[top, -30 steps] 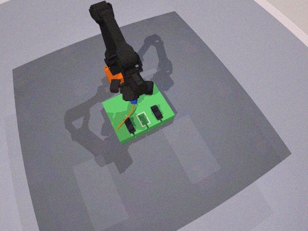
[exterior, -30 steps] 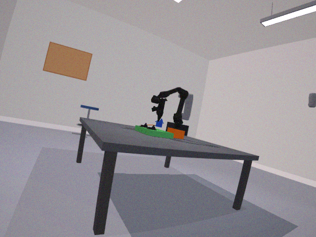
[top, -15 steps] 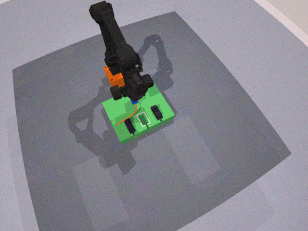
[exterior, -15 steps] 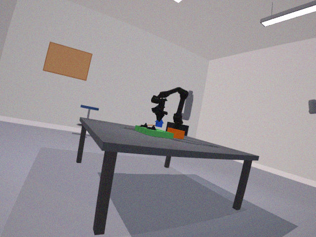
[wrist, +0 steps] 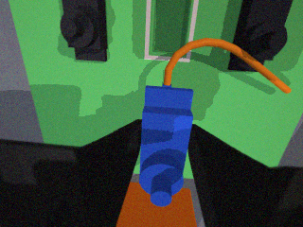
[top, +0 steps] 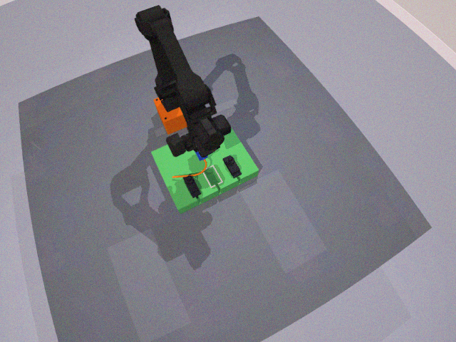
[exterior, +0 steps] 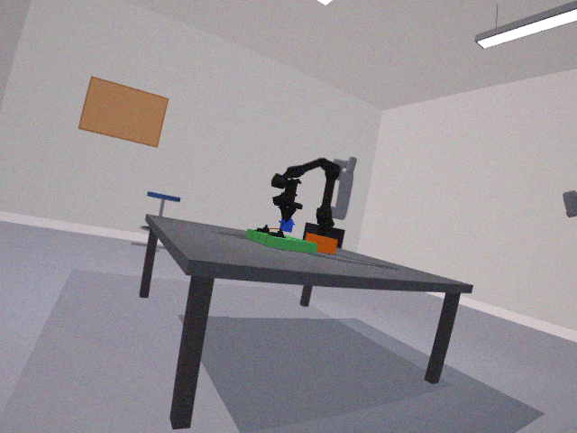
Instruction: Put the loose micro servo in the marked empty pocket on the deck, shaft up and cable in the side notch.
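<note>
My gripper tip is 40 mm past the green deck and 100 mm above it.
</note>
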